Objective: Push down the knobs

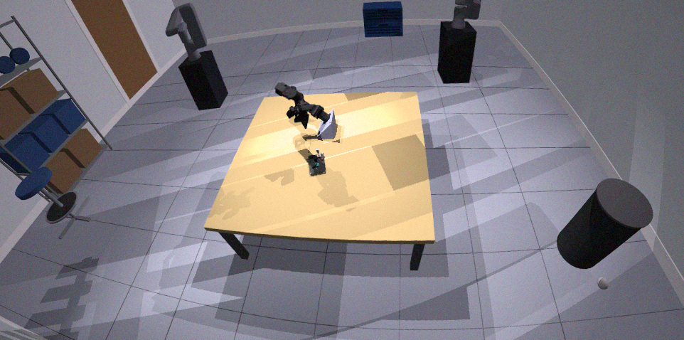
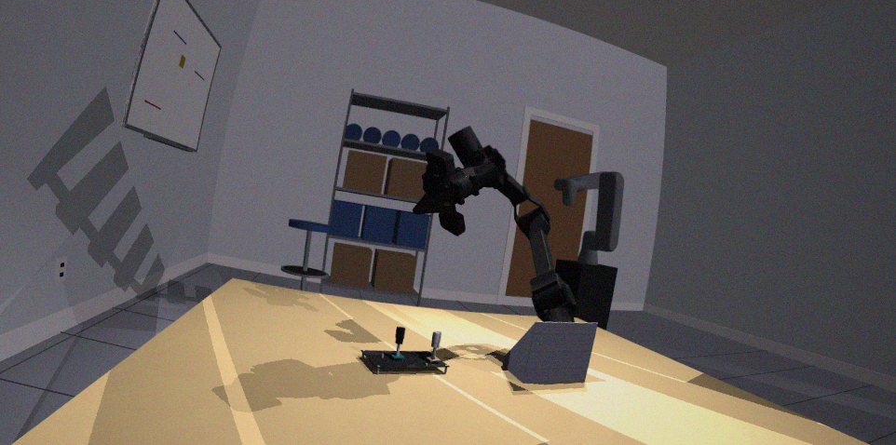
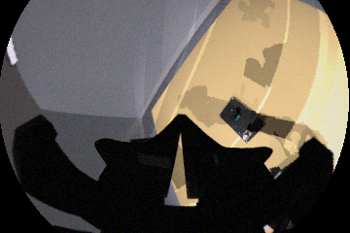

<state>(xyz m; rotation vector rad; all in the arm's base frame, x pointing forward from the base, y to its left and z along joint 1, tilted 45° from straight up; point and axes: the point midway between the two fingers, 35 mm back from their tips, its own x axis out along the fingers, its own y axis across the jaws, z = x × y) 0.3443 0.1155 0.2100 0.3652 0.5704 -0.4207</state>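
Now: the grey knob 8 cm behind my gripper tip, 1 cm to the left of it and 25 cm below it. The rest, counted from my gripper tip: black knob: 1 cm behind, 1 cm to the left, 26 cm below.
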